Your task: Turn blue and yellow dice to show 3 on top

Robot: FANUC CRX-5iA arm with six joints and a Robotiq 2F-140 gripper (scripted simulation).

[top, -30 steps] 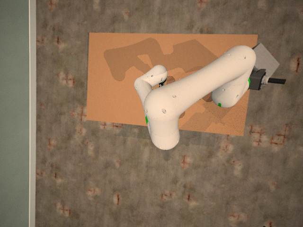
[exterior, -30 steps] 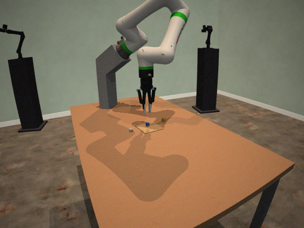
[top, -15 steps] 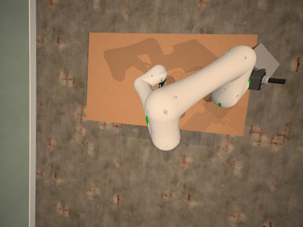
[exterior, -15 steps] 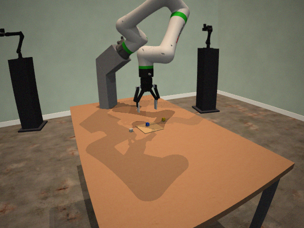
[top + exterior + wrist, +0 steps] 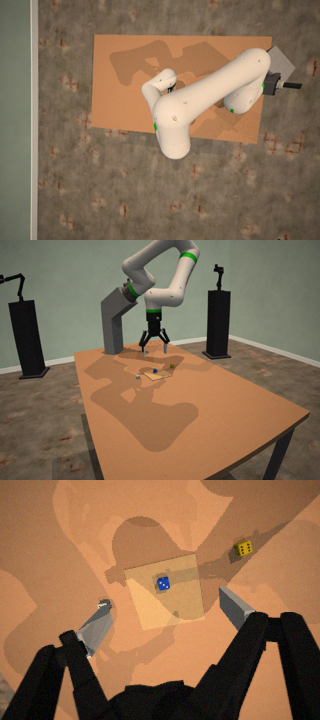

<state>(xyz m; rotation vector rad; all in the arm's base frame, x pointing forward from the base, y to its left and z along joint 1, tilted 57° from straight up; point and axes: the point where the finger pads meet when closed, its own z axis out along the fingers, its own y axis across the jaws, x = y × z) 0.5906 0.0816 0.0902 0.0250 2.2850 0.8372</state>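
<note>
The yellow die lies 7 cm behind my hand, 13 cm to the left of it and 12 cm below it. Round my hand: blue die (12 cm below); then white die (6 cm ahead, 12 cm to the right, 12 cm below); then tan mat (3 cm ahead, 1 cm to the left, 13 cm below).
</note>
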